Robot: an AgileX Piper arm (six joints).
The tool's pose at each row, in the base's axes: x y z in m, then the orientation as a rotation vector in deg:
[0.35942 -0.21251 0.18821 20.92 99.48 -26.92]
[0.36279 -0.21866 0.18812 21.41 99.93 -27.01]
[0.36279 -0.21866 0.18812 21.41 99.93 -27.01]
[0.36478 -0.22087 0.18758 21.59 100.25 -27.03]
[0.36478 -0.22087 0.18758 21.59 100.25 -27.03]
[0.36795 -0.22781 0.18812 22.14 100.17 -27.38]
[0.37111 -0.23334 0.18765 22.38 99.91 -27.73]
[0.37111 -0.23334 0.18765 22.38 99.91 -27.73]
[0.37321 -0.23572 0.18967 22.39 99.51 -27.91]
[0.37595 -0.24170 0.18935 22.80 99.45 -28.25]
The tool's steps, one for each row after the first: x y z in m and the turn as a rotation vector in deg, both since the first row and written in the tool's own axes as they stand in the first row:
[-0.00057 -0.00369 0.00594 0.29 0.56 0.14]
[-0.00057 -0.00369 0.00594 0.29 0.56 0.14]
[-0.00044 -0.00458 0.00882 0.37 0.91 0.16]
[-0.00044 -0.00458 0.00882 0.37 0.91 0.16]
[-0.00157 -0.00913 0.01487 0.91 0.97 0.33]
[-0.00172 -0.01234 0.02039 1.30 0.78 0.35]
[-0.00172 -0.01234 0.02039 1.30 0.78 0.35]
[-0.00412 -0.01362 0.02299 1.46 0.40 0.36]
[-0.00433 -0.01744 0.02835 1.92 0.45 0.44]

